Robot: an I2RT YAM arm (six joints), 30 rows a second.
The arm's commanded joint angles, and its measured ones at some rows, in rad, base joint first. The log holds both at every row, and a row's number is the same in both.
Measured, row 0:
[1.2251 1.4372 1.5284 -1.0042 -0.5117 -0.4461]
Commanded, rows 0 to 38:
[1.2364 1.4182 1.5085 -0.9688 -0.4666 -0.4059]
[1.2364 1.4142 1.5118 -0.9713 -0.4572 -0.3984]
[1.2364 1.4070 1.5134 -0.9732 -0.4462 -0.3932]
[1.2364 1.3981 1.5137 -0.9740 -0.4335 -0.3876]
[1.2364 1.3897 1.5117 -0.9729 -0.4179 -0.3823]
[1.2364 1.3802 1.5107 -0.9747 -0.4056 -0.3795]
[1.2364 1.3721 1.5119 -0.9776 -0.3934 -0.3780]
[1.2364 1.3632 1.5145 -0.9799 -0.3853 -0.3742]
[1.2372 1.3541 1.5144 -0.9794 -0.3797 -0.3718]
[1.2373 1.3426 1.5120 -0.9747 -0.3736 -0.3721]
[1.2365 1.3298 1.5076 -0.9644 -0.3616 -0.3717]
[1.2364 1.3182 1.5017 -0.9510 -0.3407 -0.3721]
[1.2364 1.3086 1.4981 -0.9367 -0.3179 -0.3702]
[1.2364 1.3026 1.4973 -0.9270 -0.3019 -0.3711]
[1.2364 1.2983 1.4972 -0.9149 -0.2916 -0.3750]
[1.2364 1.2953 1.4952 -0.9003 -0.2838 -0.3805]
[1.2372 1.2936 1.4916 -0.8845 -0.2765 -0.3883]
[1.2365 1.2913 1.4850 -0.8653 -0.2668 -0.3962]
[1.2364 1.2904 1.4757 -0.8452 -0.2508 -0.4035]
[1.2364 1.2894 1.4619 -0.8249 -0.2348 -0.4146]
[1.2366 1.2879 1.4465 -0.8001 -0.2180 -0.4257]
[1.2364 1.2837 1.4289 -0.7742 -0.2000 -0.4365]
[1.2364 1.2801 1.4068 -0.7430 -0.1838 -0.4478]
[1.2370 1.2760 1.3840 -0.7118 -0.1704 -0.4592]
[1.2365 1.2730 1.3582 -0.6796 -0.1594 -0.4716]
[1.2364 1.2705 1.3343 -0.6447 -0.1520 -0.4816]
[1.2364 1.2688 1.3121 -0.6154 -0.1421 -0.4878]
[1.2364 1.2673 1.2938 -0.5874 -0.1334 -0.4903]
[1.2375 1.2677 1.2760 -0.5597 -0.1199 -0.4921]
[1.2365 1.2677 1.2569 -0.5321 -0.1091 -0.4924]
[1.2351 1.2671 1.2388 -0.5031 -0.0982 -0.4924]
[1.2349 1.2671 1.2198 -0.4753 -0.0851 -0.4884]
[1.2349 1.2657 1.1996 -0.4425 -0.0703 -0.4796]
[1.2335 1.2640 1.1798 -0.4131 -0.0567 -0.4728]
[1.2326 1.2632 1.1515 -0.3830 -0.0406 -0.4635]
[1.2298 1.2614 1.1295 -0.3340 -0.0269 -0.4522]
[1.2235 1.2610 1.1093 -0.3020 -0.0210 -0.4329]
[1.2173 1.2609 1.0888 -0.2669 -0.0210 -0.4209]
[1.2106 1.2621 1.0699 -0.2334 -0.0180 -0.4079]
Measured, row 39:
[1.2251 1.2804 1.1324 -0.4202 -0.0826 -0.4599]
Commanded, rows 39 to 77:
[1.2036 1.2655 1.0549 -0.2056 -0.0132 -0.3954]
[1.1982 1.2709 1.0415 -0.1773 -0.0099 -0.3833]
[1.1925 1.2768 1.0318 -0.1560 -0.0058 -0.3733]
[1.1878 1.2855 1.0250 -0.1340 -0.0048 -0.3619]
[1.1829 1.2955 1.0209 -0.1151 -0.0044 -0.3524]
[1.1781 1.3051 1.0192 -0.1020 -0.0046 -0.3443]
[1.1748 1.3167 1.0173 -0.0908 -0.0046 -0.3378]
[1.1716 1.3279 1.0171 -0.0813 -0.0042 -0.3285]
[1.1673 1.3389 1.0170 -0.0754 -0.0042 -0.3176]
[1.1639 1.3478 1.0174 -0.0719 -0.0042 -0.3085]
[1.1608 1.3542 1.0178 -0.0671 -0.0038 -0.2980]
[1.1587 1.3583 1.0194 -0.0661 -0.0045 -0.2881]
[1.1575 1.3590 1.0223 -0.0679 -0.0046 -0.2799]
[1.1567 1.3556 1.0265 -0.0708 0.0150 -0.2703]
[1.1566 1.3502 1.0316 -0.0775 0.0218 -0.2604]
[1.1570 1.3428 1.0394 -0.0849 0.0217 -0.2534]
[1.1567 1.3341 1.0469 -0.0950 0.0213 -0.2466]
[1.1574 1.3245 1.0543 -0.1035 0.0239 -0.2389]
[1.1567 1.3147 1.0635 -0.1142 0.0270 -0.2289]
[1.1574 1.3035 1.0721 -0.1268 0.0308 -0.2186]
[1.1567 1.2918 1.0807 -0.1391 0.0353 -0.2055]
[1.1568 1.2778 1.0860 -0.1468 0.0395 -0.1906]
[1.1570 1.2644 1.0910 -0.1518 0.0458 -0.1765]
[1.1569 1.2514 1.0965 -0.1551 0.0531 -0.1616]
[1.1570 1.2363 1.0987 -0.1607 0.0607 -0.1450]
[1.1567 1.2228 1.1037 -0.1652 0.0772 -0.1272]
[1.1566 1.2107 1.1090 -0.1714 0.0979 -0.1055]
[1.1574 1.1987 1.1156 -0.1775 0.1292 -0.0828]
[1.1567 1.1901 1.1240 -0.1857 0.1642 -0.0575]
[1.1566 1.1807 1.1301 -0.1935 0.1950 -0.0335]
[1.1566 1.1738 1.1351 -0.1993 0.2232 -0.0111]
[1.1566 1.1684 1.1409 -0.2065 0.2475 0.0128]
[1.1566 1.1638 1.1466 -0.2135 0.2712 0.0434]
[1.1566 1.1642 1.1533 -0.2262 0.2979 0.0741]
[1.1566 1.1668 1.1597 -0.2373 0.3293 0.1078]
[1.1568 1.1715 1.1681 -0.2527 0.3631 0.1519]
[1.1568 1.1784 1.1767 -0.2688 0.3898 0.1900]
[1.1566 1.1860 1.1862 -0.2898 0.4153 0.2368]
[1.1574 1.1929 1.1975 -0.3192 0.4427 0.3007]
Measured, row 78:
[1.1625 1.1721 1.1538 -0.2024 0.2764 0.0776]
